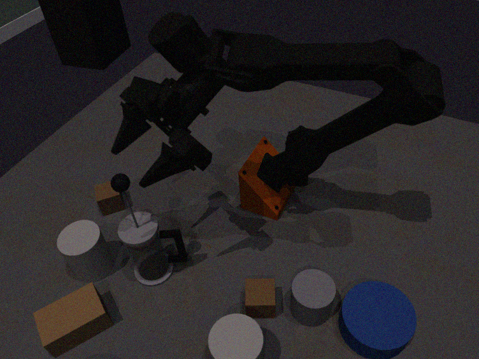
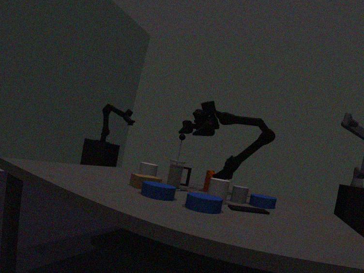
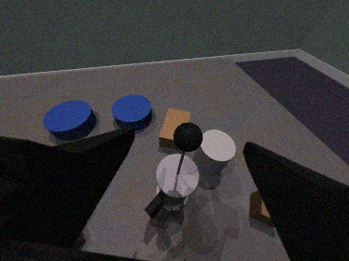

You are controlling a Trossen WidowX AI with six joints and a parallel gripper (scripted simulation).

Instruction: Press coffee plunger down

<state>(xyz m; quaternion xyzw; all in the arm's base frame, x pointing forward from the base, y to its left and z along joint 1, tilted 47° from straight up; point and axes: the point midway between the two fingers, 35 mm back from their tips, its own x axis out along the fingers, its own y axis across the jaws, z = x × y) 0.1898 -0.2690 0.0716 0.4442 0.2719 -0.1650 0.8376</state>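
My gripper tip is now 10 mm short of the coffee press, 10 mm to the right of it and 140 mm above it.
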